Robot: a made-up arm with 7 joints. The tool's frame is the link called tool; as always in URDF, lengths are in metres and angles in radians. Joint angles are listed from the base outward.
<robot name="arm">
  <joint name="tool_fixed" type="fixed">
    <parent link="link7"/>
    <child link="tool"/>
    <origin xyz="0 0 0" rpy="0 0 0"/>
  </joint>
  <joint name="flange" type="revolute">
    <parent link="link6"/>
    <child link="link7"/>
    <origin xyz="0 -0.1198 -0.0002" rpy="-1.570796 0 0"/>
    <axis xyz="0 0 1"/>
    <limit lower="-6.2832" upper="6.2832"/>
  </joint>
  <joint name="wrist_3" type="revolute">
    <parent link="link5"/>
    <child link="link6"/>
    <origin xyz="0 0.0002 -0.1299" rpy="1.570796 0 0"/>
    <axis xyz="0 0 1"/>
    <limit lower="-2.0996" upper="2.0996"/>
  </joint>
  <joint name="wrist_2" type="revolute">
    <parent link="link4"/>
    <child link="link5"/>
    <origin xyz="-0.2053 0 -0.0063" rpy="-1.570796 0 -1.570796"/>
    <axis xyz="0 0 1"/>
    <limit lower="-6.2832" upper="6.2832"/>
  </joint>
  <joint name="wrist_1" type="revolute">
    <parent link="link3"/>
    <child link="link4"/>
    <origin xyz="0 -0.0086 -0.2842" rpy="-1.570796 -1.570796 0"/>
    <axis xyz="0 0 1"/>
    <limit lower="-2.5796" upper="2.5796"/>
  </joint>
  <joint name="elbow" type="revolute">
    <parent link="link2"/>
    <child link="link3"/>
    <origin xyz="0.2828 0 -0.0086" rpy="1.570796 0 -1.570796"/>
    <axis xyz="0 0 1"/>
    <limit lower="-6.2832" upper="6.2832"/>
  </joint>
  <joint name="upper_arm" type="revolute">
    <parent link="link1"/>
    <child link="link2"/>
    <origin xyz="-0.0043 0 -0.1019" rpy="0 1.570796 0"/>
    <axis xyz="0 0 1"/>
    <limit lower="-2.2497" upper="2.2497"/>
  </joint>
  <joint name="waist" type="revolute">
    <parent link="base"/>
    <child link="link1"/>
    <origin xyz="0 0 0.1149" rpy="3.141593 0 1.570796"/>
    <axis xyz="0 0 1"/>
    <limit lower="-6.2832" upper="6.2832"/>
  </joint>
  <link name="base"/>
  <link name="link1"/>
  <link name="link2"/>
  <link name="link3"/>
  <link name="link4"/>
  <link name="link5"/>
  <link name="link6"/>
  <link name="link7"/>
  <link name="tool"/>
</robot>
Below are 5 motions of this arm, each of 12 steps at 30 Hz.
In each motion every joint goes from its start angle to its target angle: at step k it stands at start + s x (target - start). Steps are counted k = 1, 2, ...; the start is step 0. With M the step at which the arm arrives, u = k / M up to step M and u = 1 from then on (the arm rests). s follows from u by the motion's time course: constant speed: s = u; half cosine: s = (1 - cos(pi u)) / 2; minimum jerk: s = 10 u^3 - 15 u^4 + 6 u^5.
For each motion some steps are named. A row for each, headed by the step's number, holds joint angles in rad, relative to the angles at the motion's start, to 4 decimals.
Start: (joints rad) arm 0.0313 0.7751 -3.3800 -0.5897 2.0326 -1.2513 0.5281
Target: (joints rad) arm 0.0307 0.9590 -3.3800 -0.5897 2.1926 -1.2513 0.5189
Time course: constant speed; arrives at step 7
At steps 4, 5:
4: -0.0003 0.1051 0.0000 0.0000 0.0914 0.0000 -0.0053
5: -0.0004 0.1314 0.0000 0.0000 0.1143 0.0000 -0.0066

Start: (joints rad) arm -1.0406 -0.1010 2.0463 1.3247 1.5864 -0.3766 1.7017
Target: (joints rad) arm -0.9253 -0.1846 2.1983 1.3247 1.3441 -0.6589 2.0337
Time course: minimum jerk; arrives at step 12
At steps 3, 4, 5, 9, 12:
3: 0.0119 -0.0087 0.0157 0.0000 -0.0251 -0.0292 0.0344
4: 0.0242 -0.0175 0.0319 0.0000 -0.0509 -0.0592 0.0697
5: 0.0400 -0.0290 0.0527 0.0000 -0.0840 -0.0979 0.1151
9: 0.1034 -0.0749 0.1363 0.0000 -0.2172 -0.2531 0.2976
12: 0.1153 -0.0836 0.1520 0.0000 -0.2423 -0.2823 0.3320

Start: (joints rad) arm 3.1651 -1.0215 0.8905 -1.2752 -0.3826 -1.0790 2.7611
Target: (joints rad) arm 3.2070 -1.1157 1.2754 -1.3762 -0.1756 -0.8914 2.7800
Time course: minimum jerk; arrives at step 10
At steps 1, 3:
1: 0.0004 -0.0008 0.0033 -0.0009 0.0018 0.0016 0.0002
3: 0.0068 -0.0154 0.0628 -0.0165 0.0338 0.0306 0.0031

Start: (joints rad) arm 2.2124 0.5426 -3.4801 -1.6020 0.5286 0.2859 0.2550
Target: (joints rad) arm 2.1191 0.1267 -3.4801 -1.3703 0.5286 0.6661 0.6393
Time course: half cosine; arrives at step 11
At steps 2, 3, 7, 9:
2: -0.0074 -0.0330 0.0000 0.0184 0.0000 0.0302 0.0305
3: -0.0161 -0.0718 0.0000 0.0400 0.0000 0.0656 0.0663
7: -0.0660 -0.2943 0.0000 0.1640 0.0000 0.2691 0.2720
9: -0.0859 -0.3829 0.0000 0.2133 0.0000 0.3500 0.3538

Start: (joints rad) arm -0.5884 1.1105 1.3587 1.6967 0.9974 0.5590 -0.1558
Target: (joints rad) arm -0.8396 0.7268 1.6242 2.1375 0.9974 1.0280 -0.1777
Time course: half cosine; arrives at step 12
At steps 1, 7, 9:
1: -0.0043 -0.0065 0.0045 0.0075 0.0000 0.0080 -0.0004
7: -0.1581 -0.2415 0.1671 0.2774 0.0000 0.2952 -0.0138
9: -0.2144 -0.3275 0.2266 0.3762 0.0000 0.4003 -0.0187

